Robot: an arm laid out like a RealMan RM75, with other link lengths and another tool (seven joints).
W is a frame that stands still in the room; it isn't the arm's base.
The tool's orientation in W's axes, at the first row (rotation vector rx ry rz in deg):
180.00 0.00 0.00
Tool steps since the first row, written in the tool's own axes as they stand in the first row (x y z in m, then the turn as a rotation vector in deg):
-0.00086 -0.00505 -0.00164 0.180 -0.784 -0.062
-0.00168 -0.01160 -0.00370 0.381 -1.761 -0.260
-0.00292 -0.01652 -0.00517 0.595 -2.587 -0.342
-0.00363 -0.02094 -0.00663 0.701 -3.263 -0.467
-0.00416 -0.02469 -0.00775 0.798 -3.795 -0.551
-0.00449 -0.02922 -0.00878 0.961 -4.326 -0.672
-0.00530 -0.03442 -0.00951 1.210 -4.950 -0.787
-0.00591 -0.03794 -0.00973 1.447 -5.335 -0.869
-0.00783 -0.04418 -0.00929 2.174 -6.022 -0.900
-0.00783 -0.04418 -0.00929 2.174 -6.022 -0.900
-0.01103 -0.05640 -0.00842 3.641 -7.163 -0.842
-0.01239 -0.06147 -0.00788 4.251 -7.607 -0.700
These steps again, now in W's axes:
-0.00086 0.00505 0.00164 0.180 0.784 0.062
-0.00168 0.01160 0.00370 0.381 1.761 0.260
-0.00292 0.01652 0.00517 0.595 2.587 0.342
-0.00363 0.02094 0.00663 0.701 3.263 0.467
-0.00416 0.02469 0.00775 0.798 3.795 0.551
-0.00449 0.02922 0.00878 0.961 4.326 0.672
-0.00530 0.03442 0.00951 1.210 4.950 0.787
-0.00591 0.03794 0.00973 1.447 5.335 0.869
-0.00783 0.04418 0.00929 2.174 6.022 0.900
-0.00783 0.04418 0.00929 2.174 6.022 0.900
-0.01103 0.05640 0.00842 3.641 7.163 0.842
-0.01239 0.06147 0.00788 4.251 7.607 0.700

